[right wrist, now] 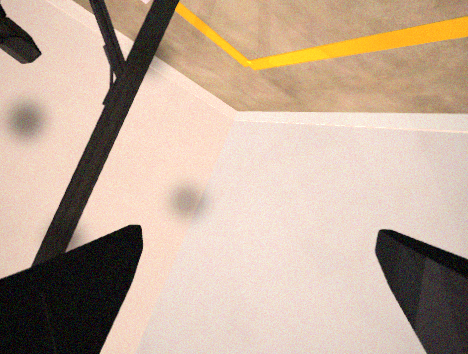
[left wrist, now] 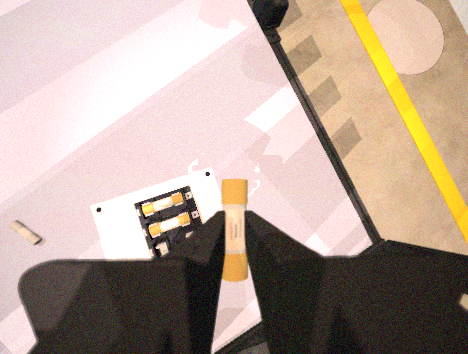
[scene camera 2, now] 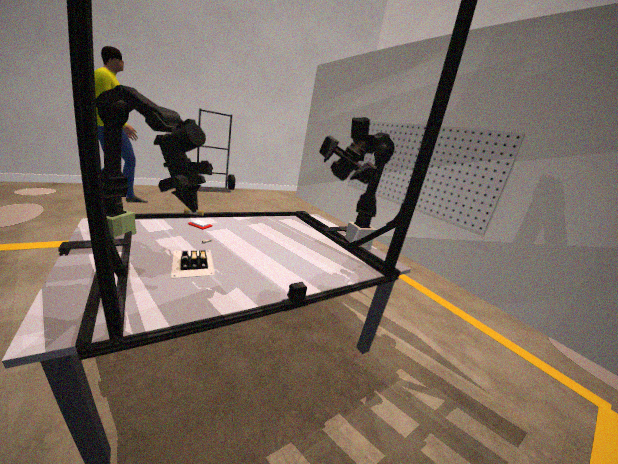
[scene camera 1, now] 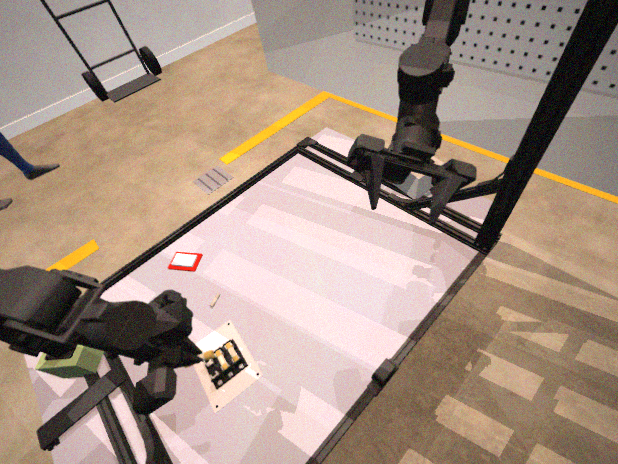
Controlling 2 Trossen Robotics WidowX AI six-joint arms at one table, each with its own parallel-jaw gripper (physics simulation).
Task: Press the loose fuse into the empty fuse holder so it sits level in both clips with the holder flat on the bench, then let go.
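Pixels of known places: left gripper, fingertip midpoint: (left wrist: 234, 218) (scene camera 2: 195, 211) (scene camera 1: 201, 357); right gripper, fingertip midpoint: (right wrist: 259, 238) (scene camera 2: 337, 169) (scene camera 1: 403, 216); left arm's base, origin of the base link: (scene camera 2: 112, 212) (scene camera 1: 64, 345); right arm's base, origin of the base link: (scene camera 2: 362, 225).
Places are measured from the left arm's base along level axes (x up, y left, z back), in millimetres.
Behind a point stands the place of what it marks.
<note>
My left gripper (scene camera 1: 202, 359) @(y -93, x 113, z -402 mm) (scene camera 2: 195, 209) @(y -93, x 113, z -402 mm) (left wrist: 234, 218) @(y -93, x 113, z -402 mm) is shut on the loose fuse (scene camera 1: 207, 354) @(y -90, x 119, z -416 mm) (scene camera 2: 189, 213) @(y -103, x 109, z -390 mm) (left wrist: 235, 192) @(y -89, x 119, z -415 mm), a pale tube with orange-gold end caps, gripped around its middle. In scene camera 2 it hangs above the table. The black fuse holder (scene camera 1: 240, 369) @(y -65, x -77, z -409 mm) (scene camera 2: 194, 265) @(y -76, x -73, z -389 mm) (left wrist: 164, 215) @(y -35, x -76, z -376 mm) sits on a cream plate (scene camera 1: 221, 395) @(y -115, x -86, z -368 mm) (scene camera 2: 207, 272) @(y -77, x -86, z -435 mm) (left wrist: 120, 232) @(y 15, x -86, z -339 mm). Two of its bays hold fuses; the empty bay, at its left end in scene camera 1, is partly hidden by the left fingers in the left wrist view. My right gripper (scene camera 1: 404, 214) @(y 28, x 291, z -766 mm) (right wrist: 259, 238) @(y 28, x 291, z -766 mm) is wide open and empty, far from the holder.
A small beige stick (scene camera 1: 215, 300) @(y 119, x -80, z -317 mm) (scene camera 2: 206, 241) @(y 117, x -83, z -315 mm) (left wrist: 26, 232) @(y 118, x -79, z -316 mm) lies near the plate. A red-rimmed white tile (scene camera 1: 185, 261) @(y 256, x -73, z -203 mm) (scene camera 2: 200, 224) @(y 243, x -74, z -209 mm) lies beyond it. A green block (scene camera 1: 82, 361) @(y -37, x -15, z -50 mm) (scene camera 2: 121, 224) @(y -13, x -30, z -50 mm) is by the left arm's base. Black frame bars edge the table.
</note>
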